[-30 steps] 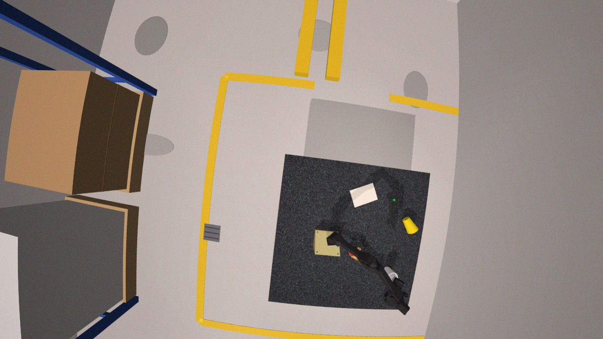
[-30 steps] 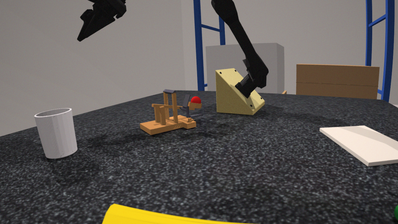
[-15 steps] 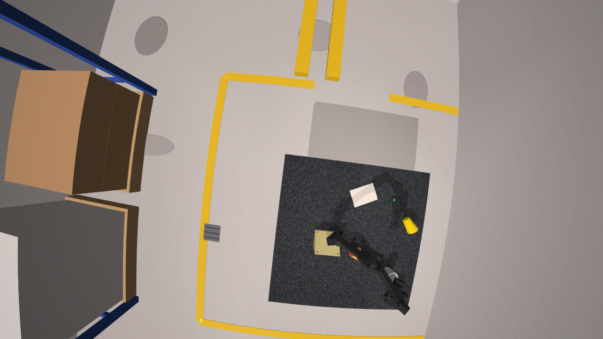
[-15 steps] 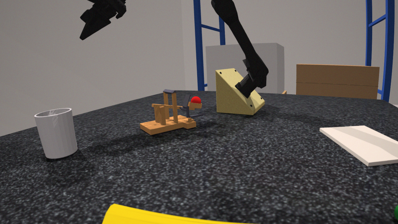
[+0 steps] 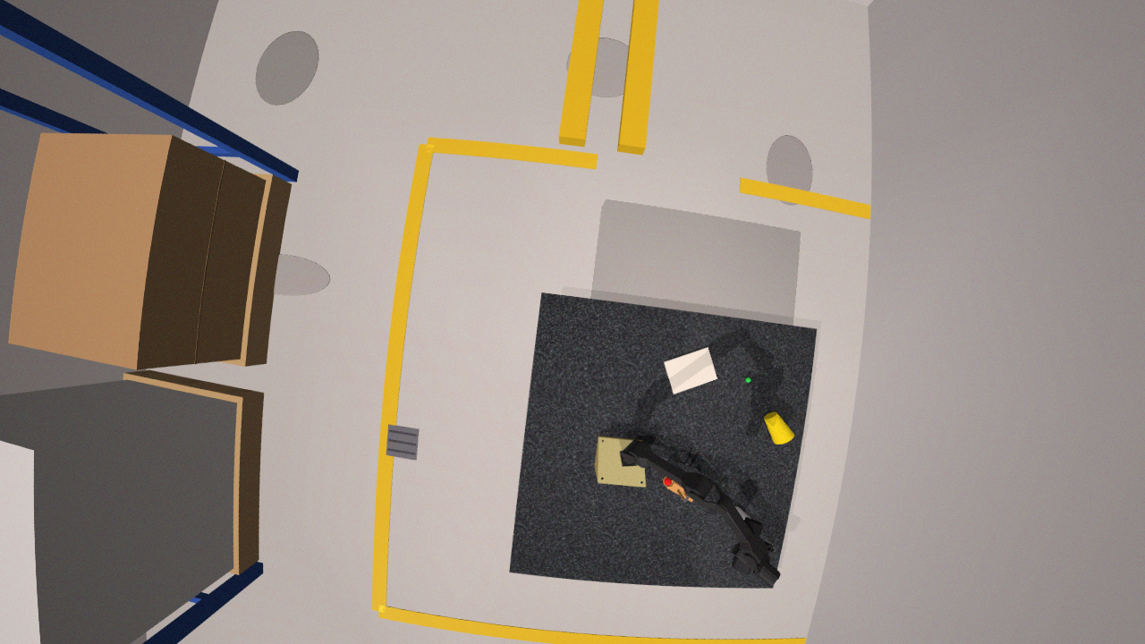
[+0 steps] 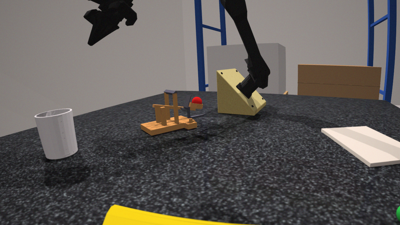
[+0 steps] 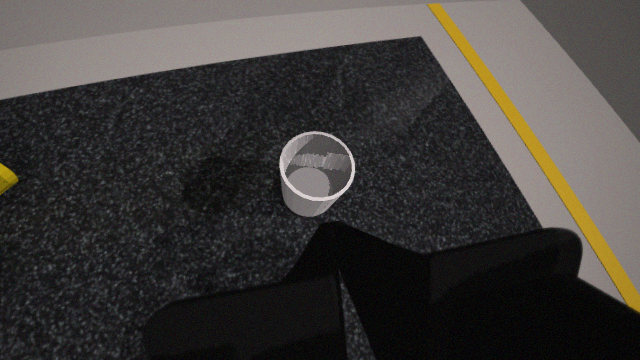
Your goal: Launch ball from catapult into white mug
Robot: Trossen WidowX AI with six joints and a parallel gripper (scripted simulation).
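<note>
Now: the red ball 270 mm behind my gripper tip, 150 mm to the left of it and 190 mm below it. Also, from my gripper tip: green ball: 110 mm ahead, 580 mm to the left, 240 mm below; catapult: 200 mm behind, 130 mm to the left, 200 mm below; white mug: 80 mm ahead, 60 mm to the right, 220 mm below.
</note>
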